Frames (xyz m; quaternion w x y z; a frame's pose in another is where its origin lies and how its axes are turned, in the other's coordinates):
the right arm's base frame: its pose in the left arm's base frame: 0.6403 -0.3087 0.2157 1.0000 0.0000 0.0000 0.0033
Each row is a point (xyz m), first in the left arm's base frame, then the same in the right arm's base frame.
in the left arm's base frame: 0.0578 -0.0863 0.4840
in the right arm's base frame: -0.5810 0.2262 0.2683
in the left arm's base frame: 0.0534 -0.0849 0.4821
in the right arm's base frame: -0.5854 0.2277 0.2664
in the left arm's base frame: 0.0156 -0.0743 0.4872
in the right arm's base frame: -0.6231 0.2385 0.2715
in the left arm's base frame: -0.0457 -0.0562 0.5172
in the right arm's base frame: -0.6843 0.2570 0.3015
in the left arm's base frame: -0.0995 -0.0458 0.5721
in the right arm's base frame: -0.7380 0.2678 0.3564
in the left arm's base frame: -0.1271 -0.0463 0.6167
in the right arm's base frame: -0.7657 0.2675 0.4010
